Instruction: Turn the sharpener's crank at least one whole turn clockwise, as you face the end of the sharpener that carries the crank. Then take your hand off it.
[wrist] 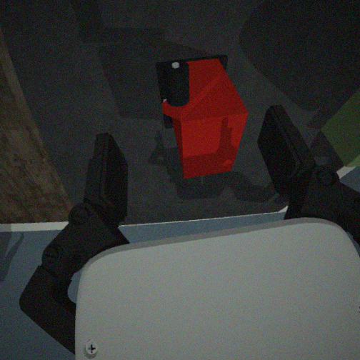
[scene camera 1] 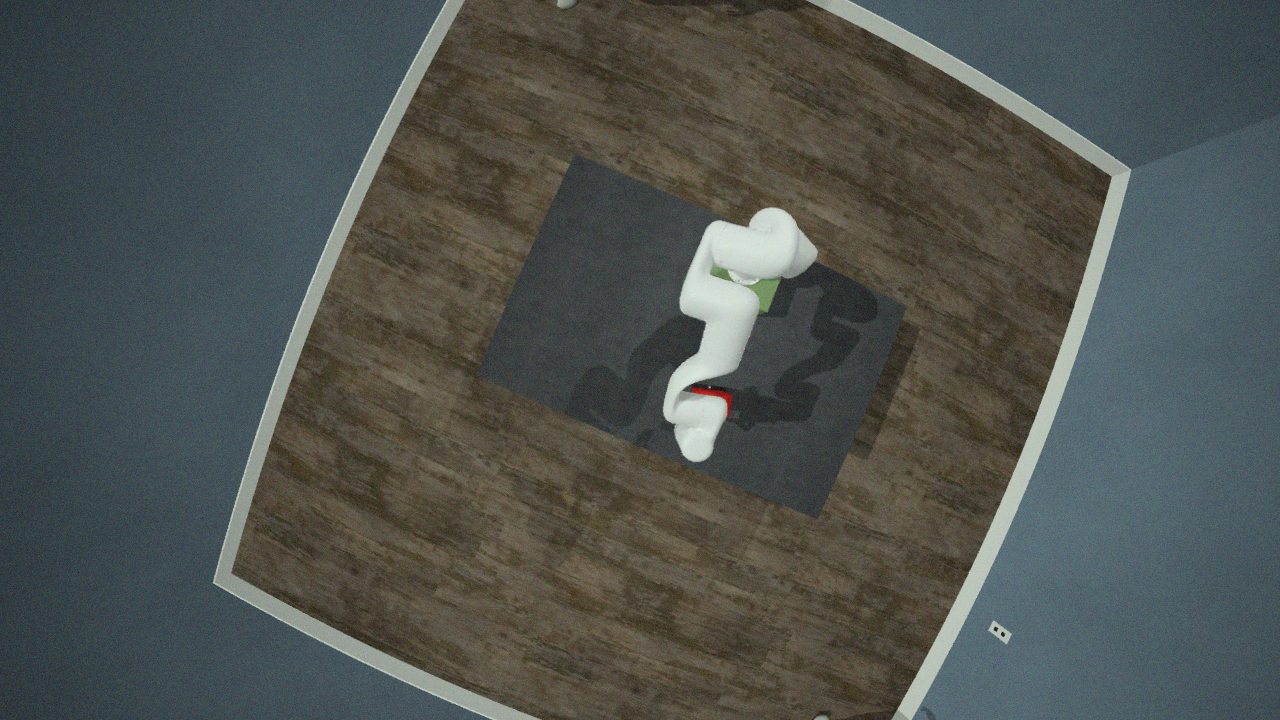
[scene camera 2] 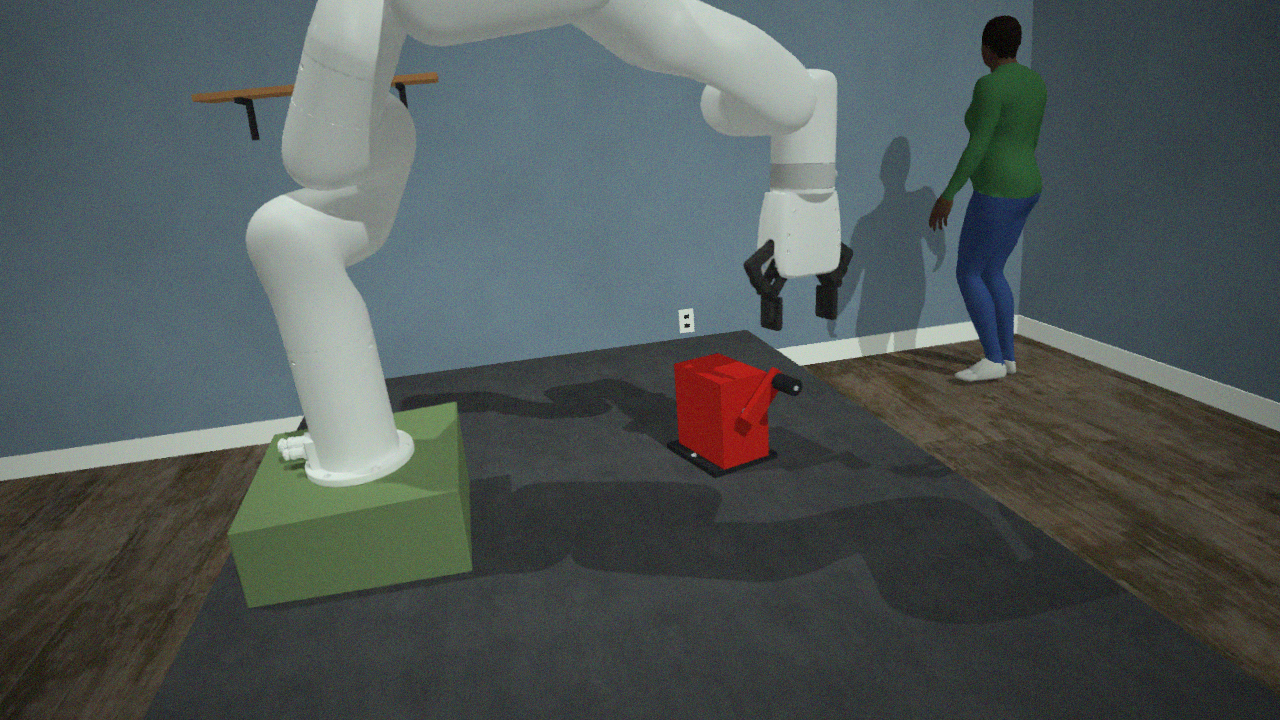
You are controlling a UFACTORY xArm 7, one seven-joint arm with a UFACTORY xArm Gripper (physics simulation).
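Frame: origin at the arm's base, x ahead, y left, z up, level; millimetres.
Seen in the pictures: gripper, fingertip midpoint: (scene camera 2: pixel 799 323); arm's base, link origin: (scene camera 2: pixel 361 459).
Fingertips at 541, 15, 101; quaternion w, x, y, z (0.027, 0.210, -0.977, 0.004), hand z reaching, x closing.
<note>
Pixels of each thing's top centre, then the offset from my fingertips to it, as dx, dy, dz. "pt": a spot on its surface instead. Level surfaces: height alone.
- red sharpener, surface spot: (scene camera 2: pixel 703 413) pt -111, +73, -131
- black crank handle, surface spot: (scene camera 2: pixel 786 384) pt -16, +5, -79
- dark table top, surface height: dz -205
The red sharpener (scene camera 1: pixel 715 394) (scene camera 2: pixel 703 413) (wrist: pixel 210 145) stands upright on its thin black base (scene camera 2: pixel 716 469). Its red crank arm (scene camera 2: pixel 757 399) points up and outward from the crank end, and the black crank handle (scene camera 2: pixel 786 384) (wrist: pixel 177 85) sticks out at the arm's top end. My gripper (scene camera 2: pixel 799 313) (wrist: pixel 189 135) is open, with nothing between its fingers. It points down and hangs above the crank handle, clear of it and of the sharpener. In scene camera 1 the arm hides the gripper and part of the sharpener.
The sharpener stands on a dark table top (scene camera 1: pixel 572 277) (scene camera 2: pixel 581 644). The white arm (scene camera 1: pixel 725 331) (scene camera 2: pixel 344 358) is mounted on a green block (scene camera 1: pixel 768 295) (scene camera 2: pixel 358 546) at the table's far end from the crank. A person (scene camera 2: pixel 1006 134) in a green top stands on the floor by the wall.
</note>
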